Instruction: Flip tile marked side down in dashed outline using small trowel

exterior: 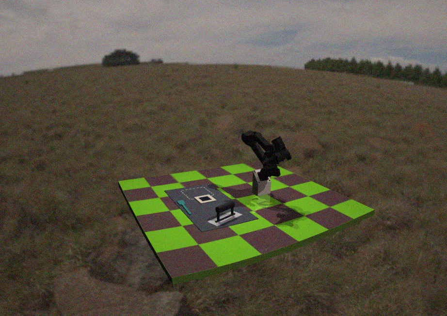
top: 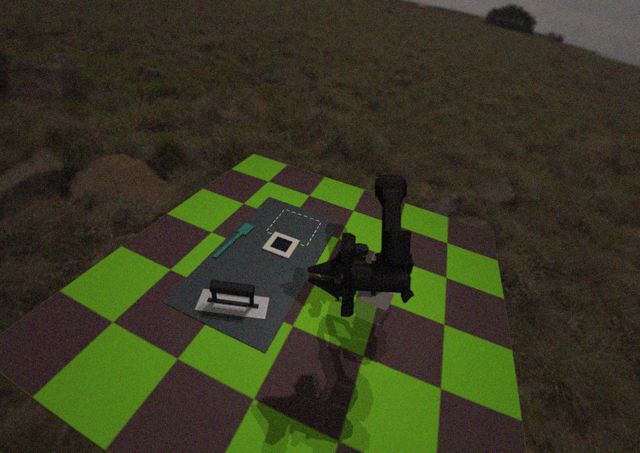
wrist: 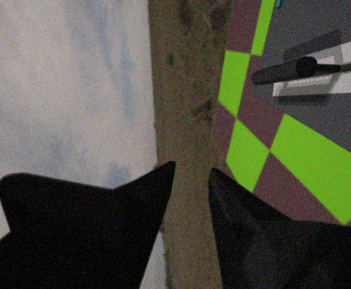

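Right now the dark-handled trowel is 20 cm ahead of my gripper tip, 3 cm to the right of it and 24 cm below it. Round my gripper tip: teal trowel: 37 cm ahead, 26 cm to the right, 27 cm below; then pale tile: 22 cm ahead, 32 cm to the right, 27 cm below; then dark grey mat: 23 cm ahead, 25 cm to the right, 30 cm below.
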